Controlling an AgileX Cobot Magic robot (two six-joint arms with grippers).
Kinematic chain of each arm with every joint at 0, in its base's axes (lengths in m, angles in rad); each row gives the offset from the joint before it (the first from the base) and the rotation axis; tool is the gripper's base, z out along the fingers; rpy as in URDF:
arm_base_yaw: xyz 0 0 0.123 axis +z
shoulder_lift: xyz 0 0 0 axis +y
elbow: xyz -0.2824 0 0.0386 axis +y
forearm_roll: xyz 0.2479 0 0.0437 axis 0.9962 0 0.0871
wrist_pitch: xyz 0 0 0 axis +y
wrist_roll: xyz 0.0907 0 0.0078 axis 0.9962 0 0.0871
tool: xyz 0 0 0 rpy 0 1.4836 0
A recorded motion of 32 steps. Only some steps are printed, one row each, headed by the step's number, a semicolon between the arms.
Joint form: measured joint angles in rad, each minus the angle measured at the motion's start. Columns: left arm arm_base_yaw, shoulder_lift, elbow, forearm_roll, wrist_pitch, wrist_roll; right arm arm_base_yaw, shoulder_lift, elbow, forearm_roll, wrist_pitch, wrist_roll.
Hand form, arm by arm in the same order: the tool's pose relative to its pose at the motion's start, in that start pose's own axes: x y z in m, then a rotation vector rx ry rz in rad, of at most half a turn. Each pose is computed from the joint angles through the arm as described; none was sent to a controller.
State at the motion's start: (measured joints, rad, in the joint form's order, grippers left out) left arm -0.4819 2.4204 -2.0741 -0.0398 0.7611 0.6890; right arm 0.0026 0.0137 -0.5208 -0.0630 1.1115 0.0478
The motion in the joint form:
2: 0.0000 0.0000 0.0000 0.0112 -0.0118 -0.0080; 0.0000 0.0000 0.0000 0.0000 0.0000 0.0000
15: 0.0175 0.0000 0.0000 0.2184 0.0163 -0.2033; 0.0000 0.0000 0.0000 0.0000 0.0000 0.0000
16: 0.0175 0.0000 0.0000 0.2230 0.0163 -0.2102; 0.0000 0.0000 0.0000 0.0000 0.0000 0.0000
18: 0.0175 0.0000 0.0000 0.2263 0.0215 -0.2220; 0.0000 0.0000 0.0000 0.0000 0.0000 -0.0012
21: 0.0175 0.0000 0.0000 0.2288 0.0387 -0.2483; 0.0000 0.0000 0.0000 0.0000 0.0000 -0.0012
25: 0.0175 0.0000 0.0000 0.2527 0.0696 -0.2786; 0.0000 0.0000 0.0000 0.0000 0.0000 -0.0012
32: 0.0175 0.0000 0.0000 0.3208 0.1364 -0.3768; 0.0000 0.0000 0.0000 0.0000 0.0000 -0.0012
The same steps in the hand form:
2: -0.0004 0.0012 0.0000 -0.0134 -0.0043 0.0002; 0.0000 0.0000 0.0000 0.0000 0.0000 0.0000
15: 0.0150 0.0177 -0.0015 -0.1242 0.1036 -0.0609; 0.0000 0.0000 0.0000 0.0000 0.0000 0.0000
16: 0.0151 0.0179 -0.0015 -0.1272 0.1050 -0.0645; 0.0000 0.0000 0.0000 0.0000 0.0000 0.0000
18: 0.0157 0.0178 -0.0016 -0.1273 0.1100 -0.0743; 0.0000 0.0000 0.0000 0.0000 0.0000 -0.0012
21: 0.0171 0.0172 -0.0017 -0.1221 0.1245 -0.1002; 0.0000 0.0000 0.0000 0.0000 0.0000 -0.0012
25: 0.0203 0.0171 -0.0021 -0.1243 0.1591 -0.1160; 0.0000 0.0000 0.0000 0.0000 0.0000 -0.0012
32: 0.0277 0.0181 -0.0038 -0.1488 0.2379 -0.1730; 0.0000 0.0000 0.0000 0.0000 0.0000 -0.0012

